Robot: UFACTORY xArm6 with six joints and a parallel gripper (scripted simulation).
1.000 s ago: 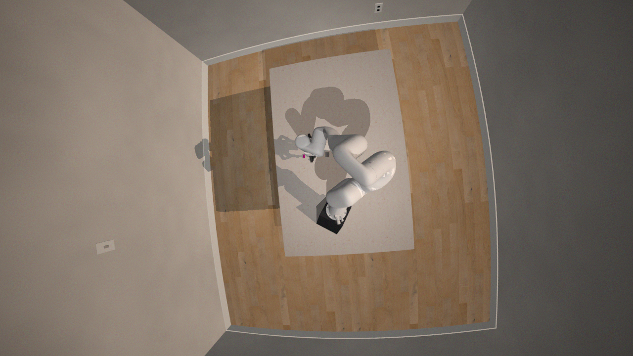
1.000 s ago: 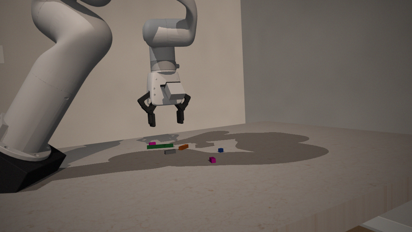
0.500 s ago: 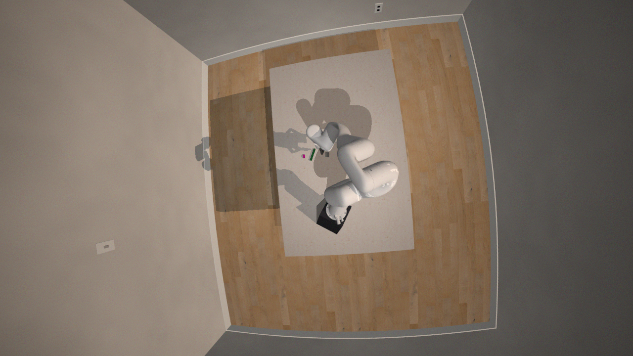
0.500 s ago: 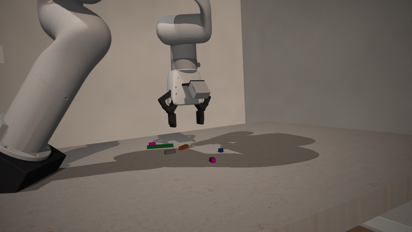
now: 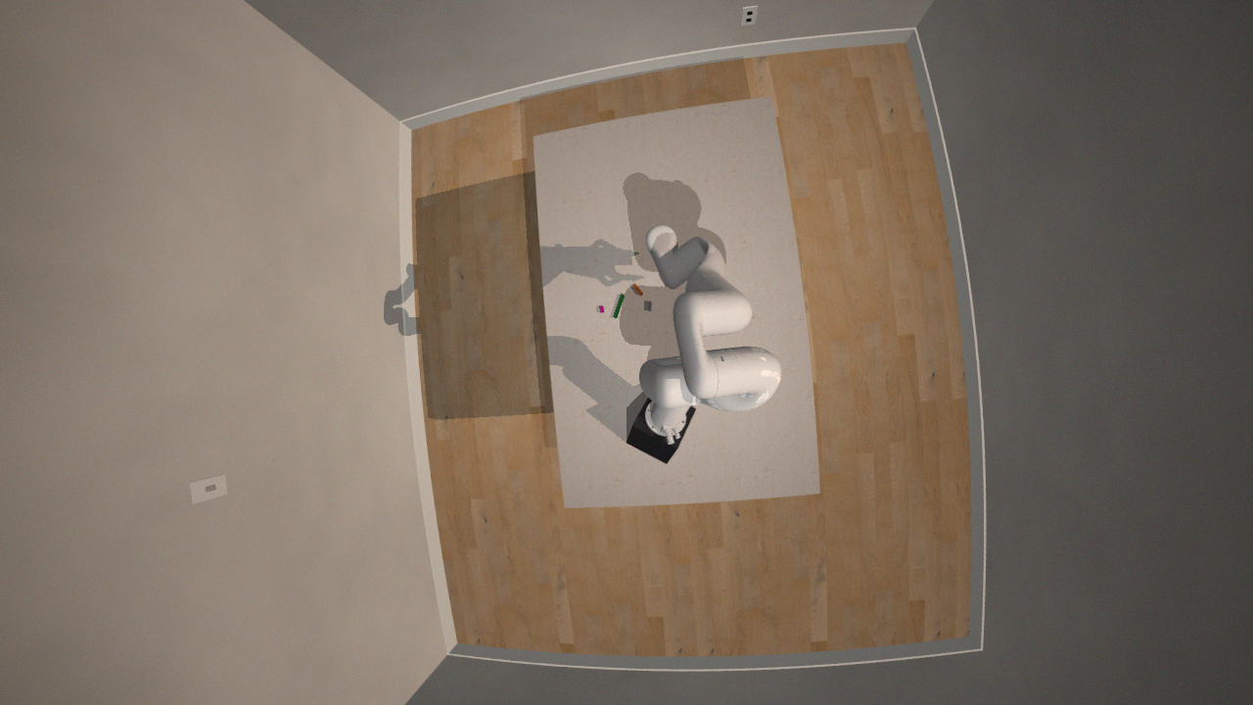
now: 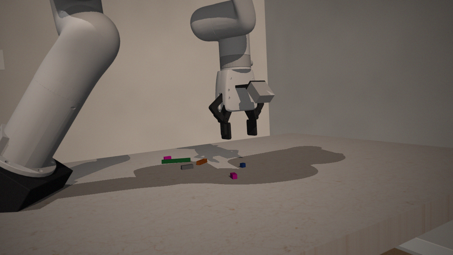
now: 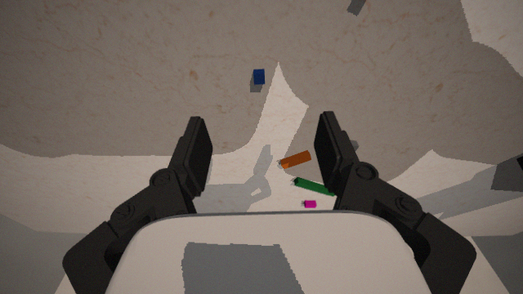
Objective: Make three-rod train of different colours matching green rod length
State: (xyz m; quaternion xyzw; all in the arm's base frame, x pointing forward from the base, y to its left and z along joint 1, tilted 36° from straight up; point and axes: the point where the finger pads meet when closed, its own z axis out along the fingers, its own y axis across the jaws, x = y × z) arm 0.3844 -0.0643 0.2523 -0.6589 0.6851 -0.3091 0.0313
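My hand is 80 mm above the blue rod. Round my hand: green rod (50 mm behind, 200 mm to the left, 80 mm below); then grey rod (90 mm behind, 100 mm to the left, 80 mm below); then orange rod (30 mm behind, 120 mm to the left, 80 mm below).
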